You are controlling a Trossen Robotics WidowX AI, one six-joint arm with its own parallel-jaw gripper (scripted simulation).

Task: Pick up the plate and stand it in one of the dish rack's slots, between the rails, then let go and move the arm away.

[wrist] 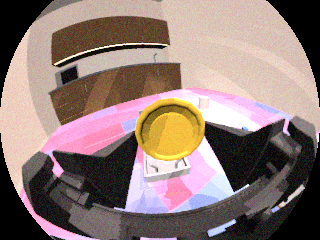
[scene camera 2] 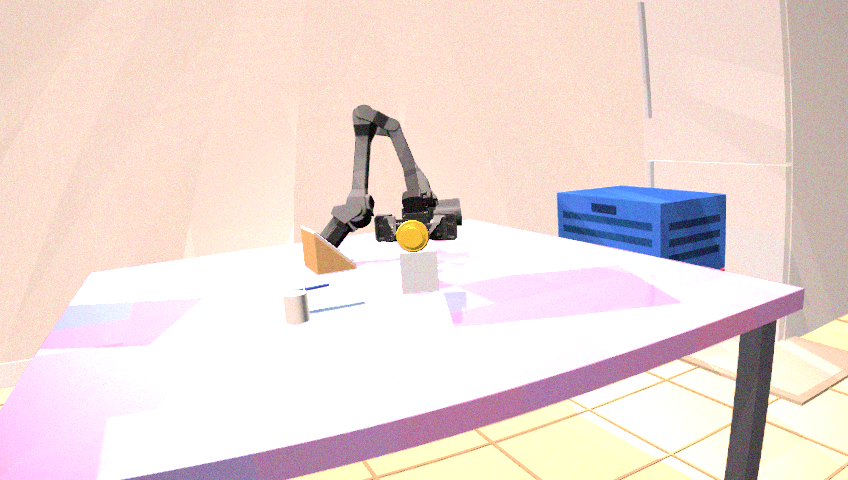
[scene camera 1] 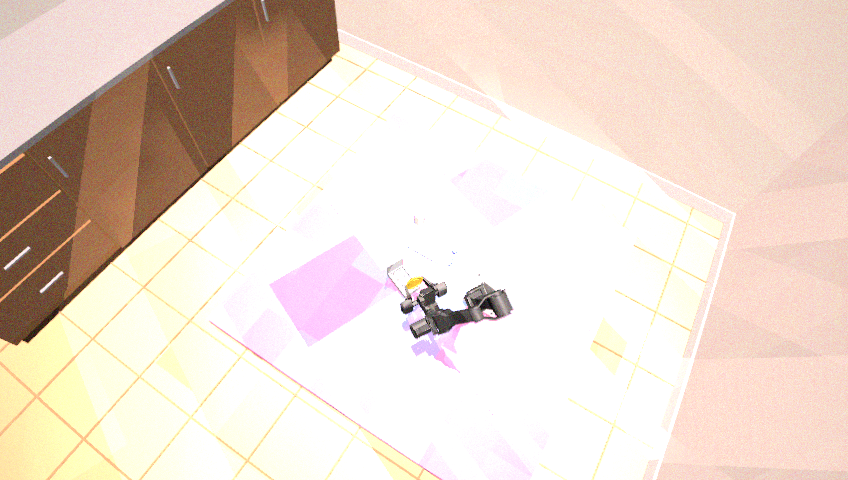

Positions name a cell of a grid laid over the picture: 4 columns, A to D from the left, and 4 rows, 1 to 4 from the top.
Labels:
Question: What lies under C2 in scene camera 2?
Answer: My gripper.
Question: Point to a plate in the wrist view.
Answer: At C3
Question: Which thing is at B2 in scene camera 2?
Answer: A plate.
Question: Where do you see a white cylinder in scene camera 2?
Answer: At B3

